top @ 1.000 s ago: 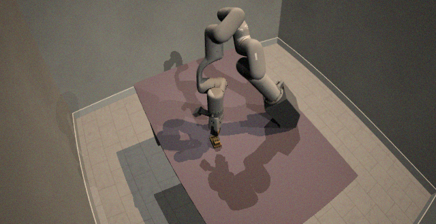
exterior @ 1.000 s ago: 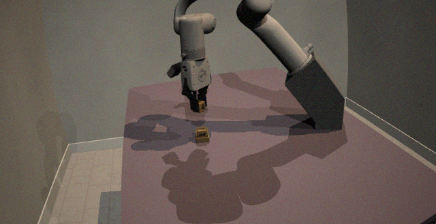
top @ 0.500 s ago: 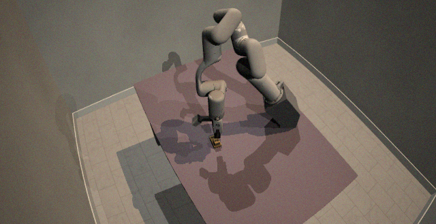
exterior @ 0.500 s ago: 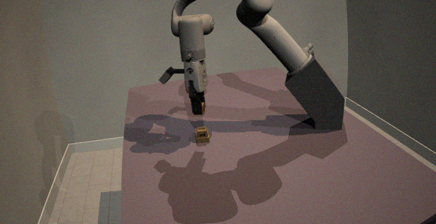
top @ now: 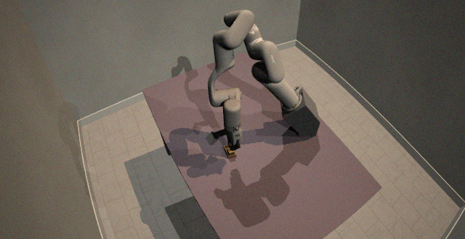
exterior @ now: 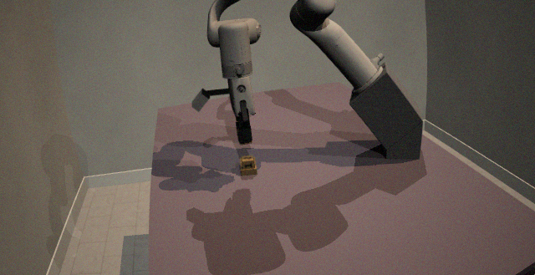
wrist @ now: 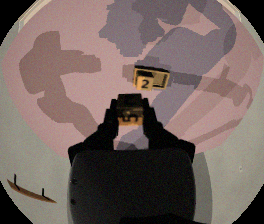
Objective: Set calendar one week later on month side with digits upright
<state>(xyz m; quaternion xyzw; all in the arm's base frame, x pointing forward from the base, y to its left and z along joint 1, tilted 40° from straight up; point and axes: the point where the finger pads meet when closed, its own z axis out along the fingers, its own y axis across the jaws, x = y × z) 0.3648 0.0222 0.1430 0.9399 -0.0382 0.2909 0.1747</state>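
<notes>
Right now my hand is 120 mm above the tray, 40 mm to the left of it and 20 mm past it. From my hand the other things lie so: yellow digit cube 10 mm below.
</notes>
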